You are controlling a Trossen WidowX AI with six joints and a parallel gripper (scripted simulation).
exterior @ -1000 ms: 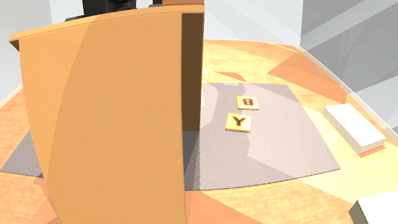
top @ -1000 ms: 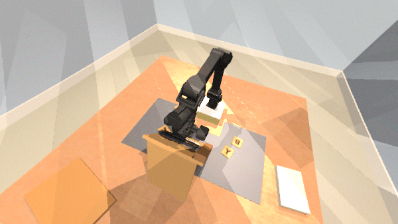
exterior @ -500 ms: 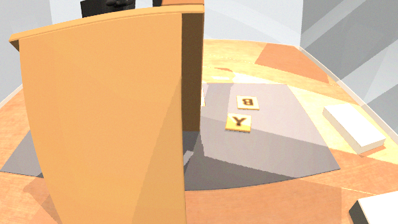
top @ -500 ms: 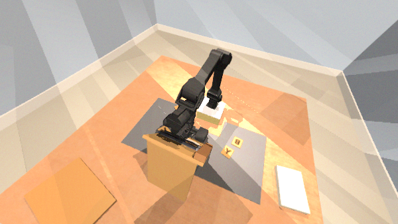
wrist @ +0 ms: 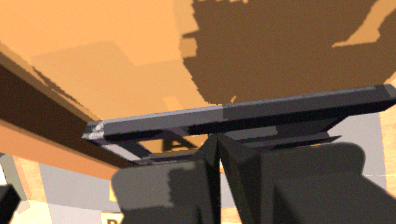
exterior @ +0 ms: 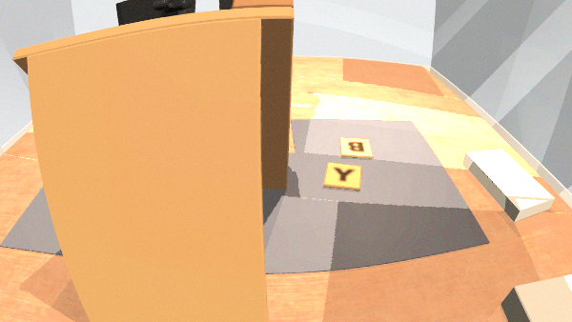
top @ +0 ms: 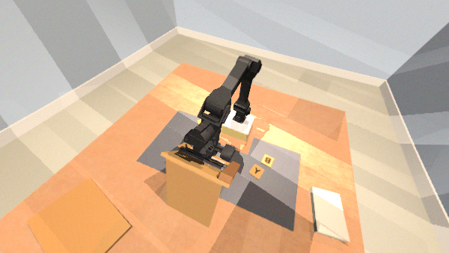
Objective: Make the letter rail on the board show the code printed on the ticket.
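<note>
Right now my gripper tip is 30 mm to the right of the letter tile. The rest, counted from my gripper tip: grey mat: 170 mm below, 160 mm behind, 20 mm to the left; then white ticket: 90 mm below, 50 mm behind, 20 mm to the left; then flat orange panel: 390 mm ahead, 300 mm to the right, 170 mm below.
</note>
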